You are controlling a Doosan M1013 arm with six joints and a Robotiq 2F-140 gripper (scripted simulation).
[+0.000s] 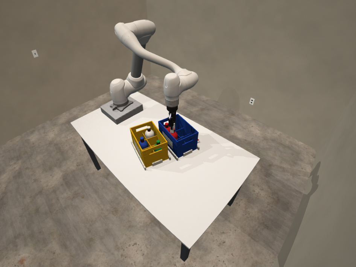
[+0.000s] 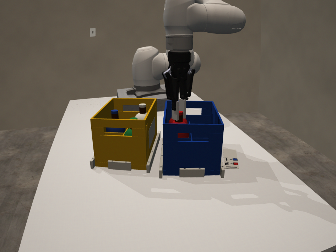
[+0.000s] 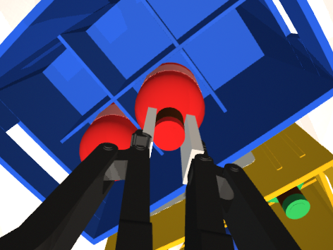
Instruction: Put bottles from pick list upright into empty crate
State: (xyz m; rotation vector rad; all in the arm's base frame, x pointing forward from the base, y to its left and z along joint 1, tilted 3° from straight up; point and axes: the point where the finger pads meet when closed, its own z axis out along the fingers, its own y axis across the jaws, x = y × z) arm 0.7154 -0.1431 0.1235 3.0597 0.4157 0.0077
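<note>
My hand is 2 cm short of the blue crate, 4 cm to the right of it and 10 cm above it. From my hand the other things lie so: white-label bottle: 17 cm behind, 7 cm to the right, 9 cm below; yellow crate: 12 cm behind, 15 cm to the right, 10 cm below; green bottle: 2 cm behind, 16 cm to the right, 9 cm below.
</note>
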